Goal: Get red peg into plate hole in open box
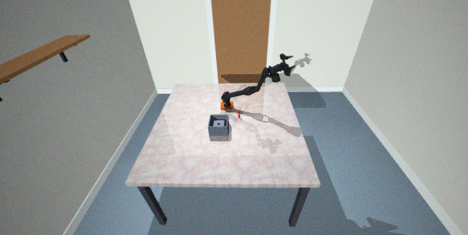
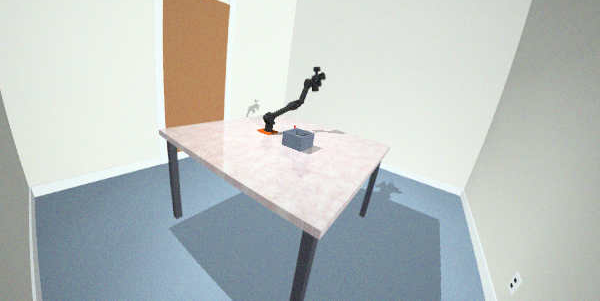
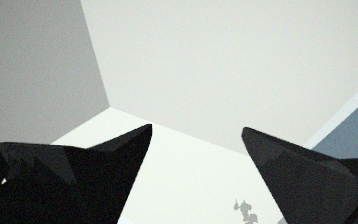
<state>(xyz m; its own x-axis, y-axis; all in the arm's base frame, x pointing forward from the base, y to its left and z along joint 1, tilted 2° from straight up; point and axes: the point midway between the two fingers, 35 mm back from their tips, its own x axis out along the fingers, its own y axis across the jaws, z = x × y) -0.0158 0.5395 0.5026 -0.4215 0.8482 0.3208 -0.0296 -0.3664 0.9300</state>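
Now: gripper tip 180 mm short of the red peg, 430 mm to the left of it and 470 mm above it. Also, from my gripper tip: grey box 360 mm ahead, 580 mm to the right, 480 mm below; plate 360 mm ahead, 580 mm to the right, 460 mm below.
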